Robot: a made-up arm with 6 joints.
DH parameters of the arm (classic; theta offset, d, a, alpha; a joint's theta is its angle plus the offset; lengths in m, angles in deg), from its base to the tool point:
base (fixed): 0 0.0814 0 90
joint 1: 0 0.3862 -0.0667 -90
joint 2: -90 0.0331 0.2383 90
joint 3: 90 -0.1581 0.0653 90
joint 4: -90 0.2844 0.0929 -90
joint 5: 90 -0.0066 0.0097 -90
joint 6: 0 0.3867 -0.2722 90
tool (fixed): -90 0.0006 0 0
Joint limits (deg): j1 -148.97..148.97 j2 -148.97..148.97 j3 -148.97..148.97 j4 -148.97..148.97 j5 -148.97..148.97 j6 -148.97..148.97
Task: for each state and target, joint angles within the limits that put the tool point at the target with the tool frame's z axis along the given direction. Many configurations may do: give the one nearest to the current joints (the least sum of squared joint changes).
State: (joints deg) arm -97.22 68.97 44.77 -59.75 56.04 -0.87
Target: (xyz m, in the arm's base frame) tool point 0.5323 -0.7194 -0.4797 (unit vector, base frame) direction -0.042 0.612 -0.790
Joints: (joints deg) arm -110.10 45.27 55.77 -77.44 33.86 -17.65
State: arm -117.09 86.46 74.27 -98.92 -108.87 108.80
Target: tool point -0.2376 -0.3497 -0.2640 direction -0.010 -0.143 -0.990
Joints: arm -108.73 55.10 84.18 -108.46 -121.48 48.85
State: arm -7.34 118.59 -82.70 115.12 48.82 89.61
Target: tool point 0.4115 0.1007 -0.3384 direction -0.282 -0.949 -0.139
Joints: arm 9.93 148.91 -51.95 94.13 56.55 73.14
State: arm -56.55 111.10 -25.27 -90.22 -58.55 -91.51
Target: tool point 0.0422 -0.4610 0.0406 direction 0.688 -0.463 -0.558
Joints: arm -77.28 94.38 -31.31 -73.63 -73.25 -105.40
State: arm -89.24 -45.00 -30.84 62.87 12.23 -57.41
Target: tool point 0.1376 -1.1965 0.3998 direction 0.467 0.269 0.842
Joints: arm -104.79 -35.98 25.32 85.96 1.14 -23.59
